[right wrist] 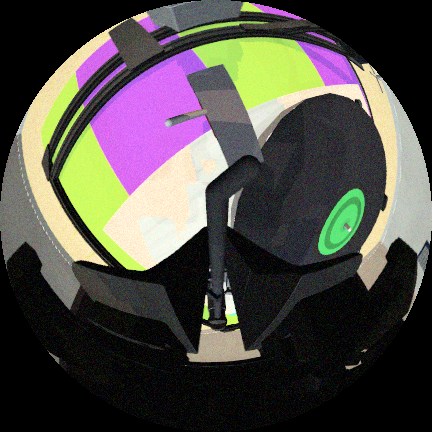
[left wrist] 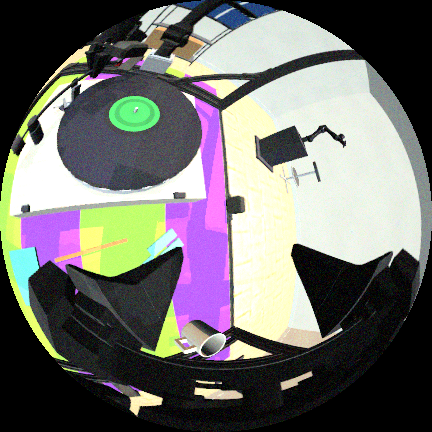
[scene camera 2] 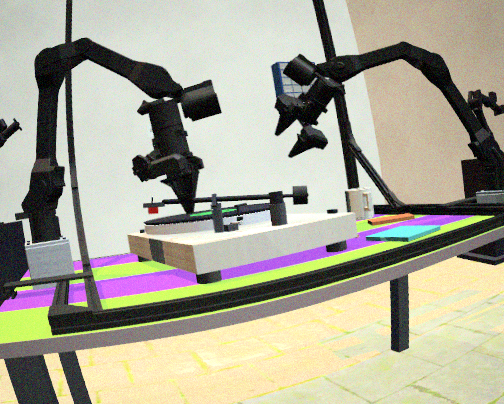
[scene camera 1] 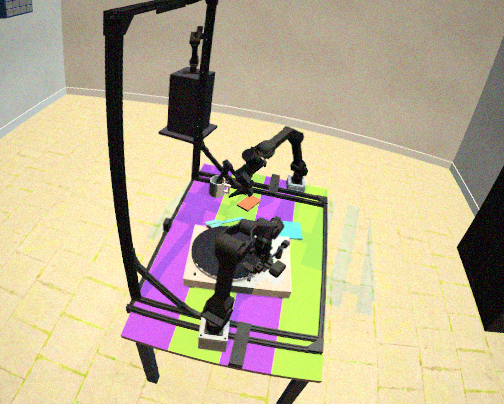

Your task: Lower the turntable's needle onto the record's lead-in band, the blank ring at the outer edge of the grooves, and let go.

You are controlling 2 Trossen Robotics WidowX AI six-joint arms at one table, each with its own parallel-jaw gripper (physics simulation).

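Places are measured from the left arm's base along level axes (x ahead, y left, z up), in centimetres.
Pixels of known places: left gripper, fingertip midpoint: (left wrist: pixel 239 252) (scene camera 2: pixel 282 146) (scene camera 1: pixel 222 190); right gripper, fingertip midpoint: (left wrist: pixel 92 77) (scene camera 2: pixel 190 213); left arm's base, link origin: (scene camera 2: pixel 497 189) (scene camera 1: pixel 296 181); right arm's base, link origin: (left wrist: pixel 162 53) (scene camera 2: pixel 45 240) (scene camera 1: pixel 214 327).
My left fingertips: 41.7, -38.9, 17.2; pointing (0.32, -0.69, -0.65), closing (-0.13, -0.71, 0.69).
For each thing: its top centre in the pictures, then the offset to it from my left fingertips, as dx, dy, dz. "spot": a spot on its surface instead.
- black record, top centre: (right wrist: pixel 344 224) (left wrist: pixel 134 110) (scene camera 2: pixel 212 212) (scene camera 1: pixel 228 250) +23.2, +5.9, -12.8
- tonearm, top centre: (right wrist: pixel 219 317) (scene camera 2: pixel 220 186) (scene camera 1: pixel 269 256) +28.2, +22.1, -7.7
- red cartridge, top centre: (scene camera 2: pixel 153 206) +38.8, +15.0, -9.6
- mug, surface spot: (scene camera 2: pixel 354 202) (scene camera 1: pixel 219 190) spot: -22.9, -2.3, -17.0
- orange pad, top centre: (scene camera 2: pixel 390 217) (scene camera 1: pixel 249 201) -21.7, +13.5, -21.1
- cyan pad, top centre: (scene camera 2: pixel 404 230) (scene camera 1: pixel 289 229) -4.6, +34.1, -21.1
- cyan strip, top centre: (scene camera 1: pixel 225 220) -4.6, +2.8, -21.2
The turntable (scene camera 1: pixel 200 283) (scene camera 2: pixel 280 235) (left wrist: pixel 40 175) carries a black record (scene camera 1: pixel 210 250) (left wrist: pixel 130 160) (right wrist: pixel 310 150) with a green label. My right gripper (scene camera 2: pixel 190 210) (right wrist: pixel 215 232) is shut on the tonearm (scene camera 2: pixel 250 198) (right wrist: pixel 216 200), behind its headshell (scene camera 2: pixel 153 205) (right wrist: pixel 227 115). In scene camera 2 the headshell and red cartridge (scene camera 2: pixel 153 210) are raised above record level. In the right wrist view the headshell appears just outside the record's edge; the needle tip is hidden. My left gripper (scene camera 2: pixel 284 145) (left wrist: pixel 239 252) is open and empty, high beyond the turntable's other end.
A mug (scene camera 1: pixel 216 186) (scene camera 2: pixel 354 202) (left wrist: pixel 212 345) stands at the table's far end. An orange pad (scene camera 1: pixel 248 203) (scene camera 2: pixel 390 219), a cyan pad (scene camera 1: pixel 292 230) (scene camera 2: pixel 405 232) and a cyan strip (scene camera 1: pixel 225 221) lie between turntable and left arm. Black rails (scene camera 1: pixel 324 270) edge the table.
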